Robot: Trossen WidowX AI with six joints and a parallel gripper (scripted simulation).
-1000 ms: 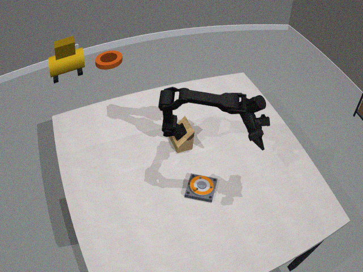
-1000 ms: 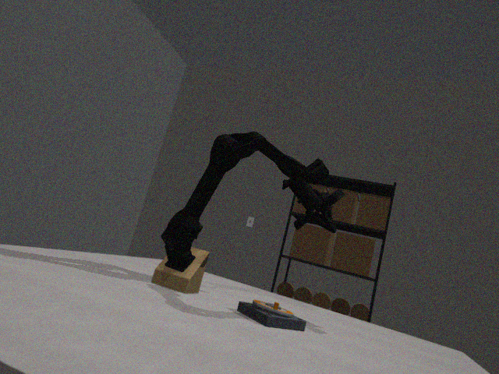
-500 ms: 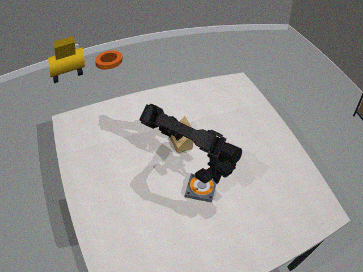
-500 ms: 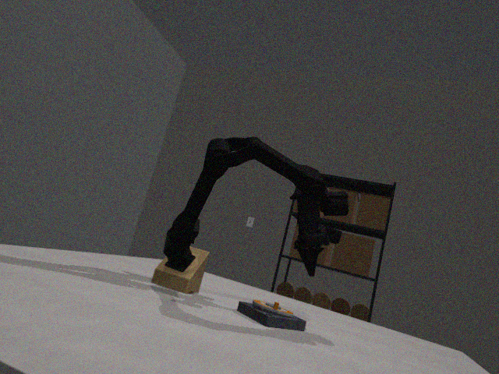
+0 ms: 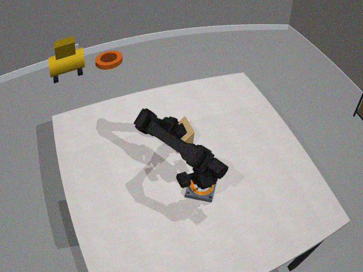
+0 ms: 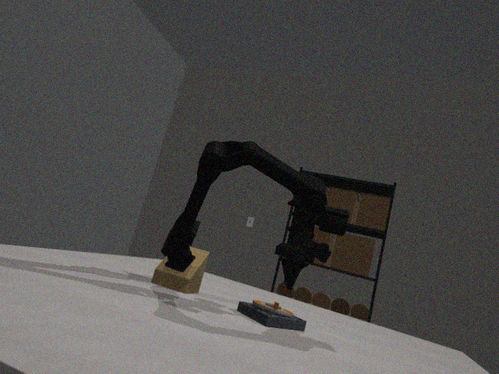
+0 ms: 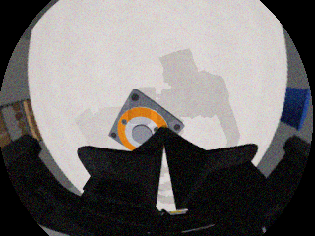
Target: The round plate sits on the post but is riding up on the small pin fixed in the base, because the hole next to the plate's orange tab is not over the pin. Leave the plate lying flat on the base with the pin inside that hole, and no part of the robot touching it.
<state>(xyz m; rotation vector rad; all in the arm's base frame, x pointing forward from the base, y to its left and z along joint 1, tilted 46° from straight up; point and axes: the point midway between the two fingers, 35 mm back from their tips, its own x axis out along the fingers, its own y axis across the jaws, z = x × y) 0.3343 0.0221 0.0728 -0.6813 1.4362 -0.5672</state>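
Right now my gripper tip is 70 mm above the square base, 40 mm to the right of it and 40 mm past it.
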